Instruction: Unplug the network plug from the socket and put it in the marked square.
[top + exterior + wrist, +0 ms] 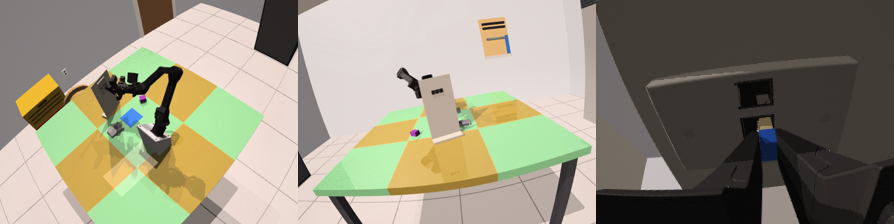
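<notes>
My gripper tip is now 13 cm past the blue marked square, 5 cm to the left of it and 26 cm above it. Also, from my gripper tip: network plug: right at my gripper tip; then flat grey box: 14 cm behind, 9 cm to the left, 26 cm below; then upright grey panel: 3 cm ahead, 1 cm to the left, 11 cm below.
</notes>
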